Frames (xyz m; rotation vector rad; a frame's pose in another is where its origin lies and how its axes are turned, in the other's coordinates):
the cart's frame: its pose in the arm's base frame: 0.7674 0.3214 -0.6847 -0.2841 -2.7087 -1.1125
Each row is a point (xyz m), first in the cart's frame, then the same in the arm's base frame.
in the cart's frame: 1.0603 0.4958 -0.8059
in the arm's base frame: -0.0390 0.2038 0.4795
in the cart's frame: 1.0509 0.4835 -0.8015
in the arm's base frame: -0.0335 0.1974 0.4658
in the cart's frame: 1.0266 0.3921 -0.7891
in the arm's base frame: -0.0345 0.1399 0.3897
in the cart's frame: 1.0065 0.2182 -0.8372
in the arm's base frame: -0.0535 -0.0177 0.3016
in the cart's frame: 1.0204 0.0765 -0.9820
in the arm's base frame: -0.0865 -0.2178 0.3111
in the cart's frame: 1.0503 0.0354 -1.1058
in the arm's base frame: -0.1119 -0.3312 0.3774
